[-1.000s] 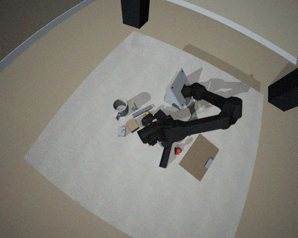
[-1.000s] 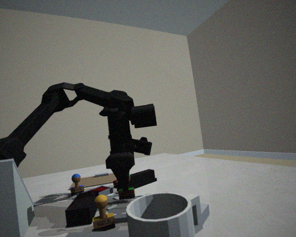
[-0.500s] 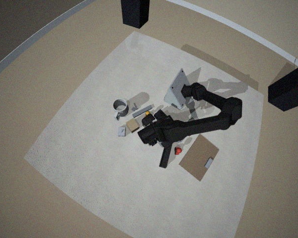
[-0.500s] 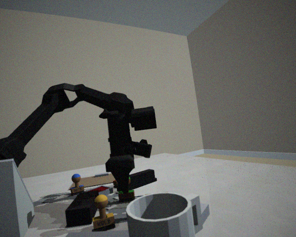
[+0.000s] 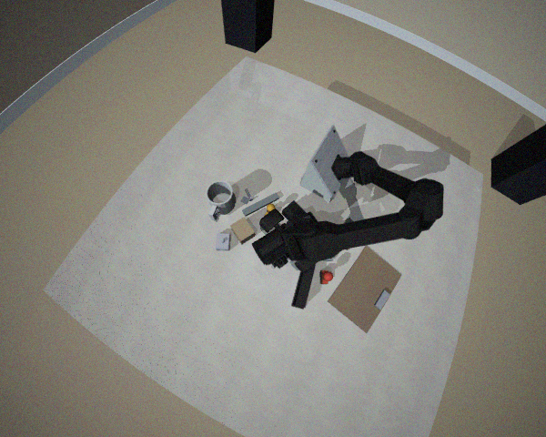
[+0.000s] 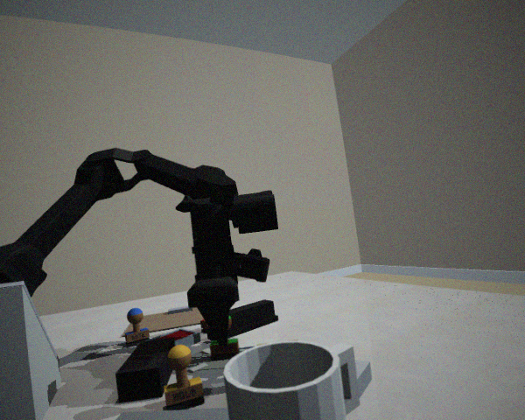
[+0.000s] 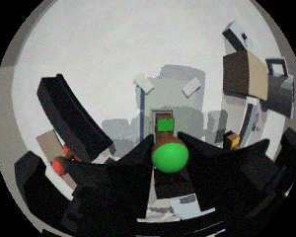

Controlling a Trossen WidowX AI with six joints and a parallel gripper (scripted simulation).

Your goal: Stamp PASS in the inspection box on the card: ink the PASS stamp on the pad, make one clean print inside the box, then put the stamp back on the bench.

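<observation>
My gripper tip is now right at the green-knobbed stamp. Also, from my gripper tip: card (3 cm below, 1 cm to the right, 1 cm ahead); black block (11 cm behind, 1 cm below); yellow-knobbed stamp (9 cm to the right, 8 cm behind).
</observation>
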